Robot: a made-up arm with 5 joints.
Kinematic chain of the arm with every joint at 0, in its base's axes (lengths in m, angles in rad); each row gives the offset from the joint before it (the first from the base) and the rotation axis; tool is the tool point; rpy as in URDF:
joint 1: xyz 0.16 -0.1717 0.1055 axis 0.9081 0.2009 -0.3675
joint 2: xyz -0.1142 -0.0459 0 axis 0.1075 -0.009 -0.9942
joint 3: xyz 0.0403 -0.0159 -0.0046 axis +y
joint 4: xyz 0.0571 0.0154 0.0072 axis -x
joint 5: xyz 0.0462 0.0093 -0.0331 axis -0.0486 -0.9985 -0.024
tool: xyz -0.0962 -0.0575 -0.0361 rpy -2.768 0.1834 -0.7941
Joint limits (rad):
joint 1: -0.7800..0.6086
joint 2: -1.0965..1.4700
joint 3: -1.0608..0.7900
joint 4: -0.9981..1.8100
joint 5: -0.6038..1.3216
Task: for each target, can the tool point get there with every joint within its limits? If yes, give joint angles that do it. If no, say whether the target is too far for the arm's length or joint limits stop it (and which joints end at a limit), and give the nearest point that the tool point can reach.
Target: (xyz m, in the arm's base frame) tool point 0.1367 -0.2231 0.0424
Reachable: yes | joints 0.3137 0.0367 -0.8778 -0.3775 -0.0031
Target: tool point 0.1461 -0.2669 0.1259
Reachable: yes | joints 0.0136 -0.6436 -0.3190 1.1670 0.2168
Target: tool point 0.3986 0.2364 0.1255
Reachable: no: too far | nearest point 0.1782 -0.0261 0.1154 | short by 0.343 m
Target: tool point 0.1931 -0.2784 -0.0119
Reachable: yes | joints 0.1992 0.1403 -0.3147 0.0318 1.1596
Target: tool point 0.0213 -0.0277 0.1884
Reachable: no: joint limits stop it (at a limit: joint 2, joint 3, joint 4) | nearest point 0.0757 -0.0153 0.1664 | short by 0.060 m
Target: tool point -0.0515 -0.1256 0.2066
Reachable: no: joint limits stop it (at a limit: joint 1, joint 2, joint 3, joint 4) | nearest point -0.0466 -0.1959 0.1568 | short by 0.086 m
